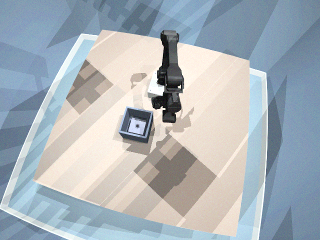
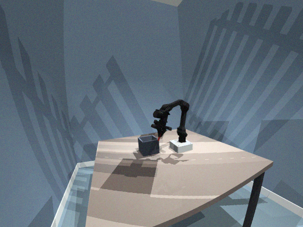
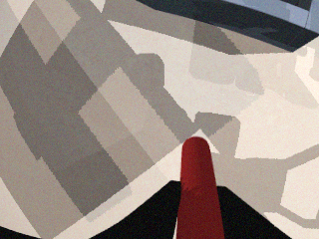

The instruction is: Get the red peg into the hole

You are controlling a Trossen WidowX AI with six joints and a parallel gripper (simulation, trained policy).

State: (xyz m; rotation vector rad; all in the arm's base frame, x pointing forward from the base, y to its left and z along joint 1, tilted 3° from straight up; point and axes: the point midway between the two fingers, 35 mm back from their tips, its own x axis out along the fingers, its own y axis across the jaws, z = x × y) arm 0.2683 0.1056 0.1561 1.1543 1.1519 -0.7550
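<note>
Right now the grey plate is 150 mm to the right of my gripper tip, 140 mm below it and 70 mm ahead of it. From my gripper tip the other things lie so: red peg (10 mm above).
</note>
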